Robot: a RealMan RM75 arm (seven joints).
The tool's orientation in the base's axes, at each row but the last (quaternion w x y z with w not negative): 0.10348, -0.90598, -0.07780, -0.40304; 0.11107, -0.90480, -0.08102, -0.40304; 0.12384, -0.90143, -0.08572, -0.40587; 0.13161, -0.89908, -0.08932, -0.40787; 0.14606, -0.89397, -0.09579, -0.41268; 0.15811, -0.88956, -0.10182, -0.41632; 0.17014, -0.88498, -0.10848, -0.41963; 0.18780, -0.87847, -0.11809, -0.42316; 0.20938, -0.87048, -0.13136, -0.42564; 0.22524, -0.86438, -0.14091, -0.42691; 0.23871, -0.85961, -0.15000, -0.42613; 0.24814, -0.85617, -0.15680, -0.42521; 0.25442, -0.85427, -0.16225, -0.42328
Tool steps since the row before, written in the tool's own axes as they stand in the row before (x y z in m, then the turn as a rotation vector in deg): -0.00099, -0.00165, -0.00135, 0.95, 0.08, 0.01; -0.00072, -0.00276, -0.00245, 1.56, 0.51, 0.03; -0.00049, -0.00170, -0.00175, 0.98, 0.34, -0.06; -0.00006, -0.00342, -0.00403, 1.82, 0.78, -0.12; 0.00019, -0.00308, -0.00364, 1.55, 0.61, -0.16; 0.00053, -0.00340, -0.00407, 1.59, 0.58, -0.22; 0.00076, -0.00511, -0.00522, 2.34, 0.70, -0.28; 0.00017, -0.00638, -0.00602, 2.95, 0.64, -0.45; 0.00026, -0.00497, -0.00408, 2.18, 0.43, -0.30; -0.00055, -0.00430, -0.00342, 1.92, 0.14, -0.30; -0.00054, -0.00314, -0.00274, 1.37, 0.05, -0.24; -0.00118, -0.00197, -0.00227, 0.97, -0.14, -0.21; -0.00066, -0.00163, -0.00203, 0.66, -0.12, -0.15
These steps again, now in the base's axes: -0.00199, 0.00120, 0.00035, 0.65, -0.02, 0.69; -0.00287, 0.00196, 0.00143, 1.17, -0.39, 1.08; -0.00200, 0.00108, 0.00101, 0.69, -0.29, 0.72; -0.00382, 0.00200, 0.00306, 1.31, -0.68, 1.33; -0.00336, 0.00166, 0.00295, 1.06, -0.55, 1.17; -0.00361, 0.00170, 0.00353, 1.03, -0.54, 1.25; -0.00492, 0.00268, 0.00475, 1.50, -0.64, 1.84; -0.00644, 0.00317, 0.00504, 1.73, -0.63, 2.43; -0.00466, 0.00243, 0.00371, 1.28, -0.41, 1.79; -0.00451, 0.00192, 0.00254, 1.00, -0.17, 1.66; -0.00358, 0.00114, 0.00189, 0.68, -0.10, 1.21; -0.00312, 0.00030, 0.00079, 0.37, 0.05, 0.93; -0.00249, 0.00013, 0.00099, 0.23, 0.05, 0.64
